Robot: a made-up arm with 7 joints. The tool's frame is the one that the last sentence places. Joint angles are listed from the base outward.
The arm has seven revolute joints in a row. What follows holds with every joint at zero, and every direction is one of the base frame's.
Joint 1 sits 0.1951 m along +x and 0.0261 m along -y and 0.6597 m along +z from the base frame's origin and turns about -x.
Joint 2 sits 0.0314 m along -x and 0.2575 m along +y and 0.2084 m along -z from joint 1 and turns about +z.
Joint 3 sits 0.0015 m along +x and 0.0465 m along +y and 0.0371 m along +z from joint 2 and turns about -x.
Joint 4 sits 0.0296 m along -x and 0.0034 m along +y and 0.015 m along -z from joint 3 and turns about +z.
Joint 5 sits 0.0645 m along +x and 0.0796 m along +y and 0.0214 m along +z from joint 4 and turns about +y.
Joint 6 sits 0.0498 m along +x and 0.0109 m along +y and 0.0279 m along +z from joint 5 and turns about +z.
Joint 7 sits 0.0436 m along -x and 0.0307 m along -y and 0.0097 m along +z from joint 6 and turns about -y.
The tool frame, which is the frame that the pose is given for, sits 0.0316 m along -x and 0.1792 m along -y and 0.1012 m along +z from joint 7; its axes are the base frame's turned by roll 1.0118, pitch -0.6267 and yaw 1.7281 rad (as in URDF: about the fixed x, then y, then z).
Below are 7 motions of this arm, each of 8 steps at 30 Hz.
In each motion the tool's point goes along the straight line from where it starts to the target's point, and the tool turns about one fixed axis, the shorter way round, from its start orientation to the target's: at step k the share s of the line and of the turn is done. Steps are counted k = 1, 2, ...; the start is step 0. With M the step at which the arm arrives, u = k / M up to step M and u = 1 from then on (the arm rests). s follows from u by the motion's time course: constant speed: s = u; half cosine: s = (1 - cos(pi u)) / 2; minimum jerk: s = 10 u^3 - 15 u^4 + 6 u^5.
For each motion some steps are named. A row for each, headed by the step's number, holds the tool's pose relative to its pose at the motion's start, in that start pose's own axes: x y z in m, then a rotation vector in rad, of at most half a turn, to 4 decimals.
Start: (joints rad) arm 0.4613 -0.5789 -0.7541 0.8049 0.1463 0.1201 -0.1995
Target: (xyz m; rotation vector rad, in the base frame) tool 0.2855 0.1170 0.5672 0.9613 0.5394 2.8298
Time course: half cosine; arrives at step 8
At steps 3, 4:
3: 0.0097 -0.0088 0.0184 -0.0177 0.1074 0.1188
4: 0.0157 -0.0142 0.0298 -0.0287 0.1739 0.1924

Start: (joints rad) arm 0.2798 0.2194 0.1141 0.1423 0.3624 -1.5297 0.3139
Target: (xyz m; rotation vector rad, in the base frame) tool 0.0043 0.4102 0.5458 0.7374 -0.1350 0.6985
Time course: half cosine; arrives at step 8
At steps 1, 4, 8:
1: -0.0008 0.0002 0.0011 0.0058 -0.0152 0.0038
4: -0.0103 0.0030 0.0150 0.0764 -0.1999 0.0503
8: -0.0205 0.0061 0.0299 0.1527 -0.3998 0.1006

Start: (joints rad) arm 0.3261 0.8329 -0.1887 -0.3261 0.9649 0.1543 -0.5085
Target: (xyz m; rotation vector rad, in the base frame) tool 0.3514 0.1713 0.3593 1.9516 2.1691 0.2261
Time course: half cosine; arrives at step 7
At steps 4, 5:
4: -0.0041 -0.0147 0.0305 0.0555 -0.0467 -0.1344
5: -0.0054 -0.0195 0.0405 0.0738 -0.0620 -0.1785

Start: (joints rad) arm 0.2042 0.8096 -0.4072 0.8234 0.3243 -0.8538 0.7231
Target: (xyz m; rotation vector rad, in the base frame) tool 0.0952 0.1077 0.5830 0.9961 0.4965 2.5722
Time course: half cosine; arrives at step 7
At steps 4, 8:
4: 0.0022 -0.0084 -0.0062 -0.0730 -0.0768 -0.0482
8: 0.0035 -0.0137 -0.0101 -0.1194 -0.1257 -0.0788

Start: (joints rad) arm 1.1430 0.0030 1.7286 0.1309 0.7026 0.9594 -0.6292
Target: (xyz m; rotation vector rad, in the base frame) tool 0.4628 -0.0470 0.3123 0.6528 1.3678 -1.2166
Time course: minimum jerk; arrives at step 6
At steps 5, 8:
5: 0.0104 0.0171 -0.0258 -0.0745 0.1811 -0.0189
8: 0.0108 0.0177 -0.0268 -0.0773 0.1877 -0.0195

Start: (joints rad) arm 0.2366 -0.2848 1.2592 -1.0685 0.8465 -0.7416 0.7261
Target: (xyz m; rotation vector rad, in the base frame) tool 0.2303 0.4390 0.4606 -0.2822 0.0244 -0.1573
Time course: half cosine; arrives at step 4
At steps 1, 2, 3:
1: -0.0007 -0.0008 0.0045 0.0199 -0.0043 0.0004
2: -0.0022 -0.0027 0.0155 0.0678 -0.0146 0.0014
3: -0.0038 -0.0045 0.0265 0.1158 -0.0250 0.0023

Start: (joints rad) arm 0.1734 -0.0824 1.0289 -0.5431 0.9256 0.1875 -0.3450
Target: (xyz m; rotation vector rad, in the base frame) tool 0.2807 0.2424 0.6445 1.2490 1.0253 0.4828
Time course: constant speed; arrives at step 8
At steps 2, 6, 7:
2: 0.0111 0.0007 -0.0030 -0.0154 0.1133 -0.0229
6: 0.0333 0.0020 -0.0091 -0.0461 0.3400 -0.0686
7: 0.0388 0.0023 -0.0107 -0.0537 0.3966 -0.0800

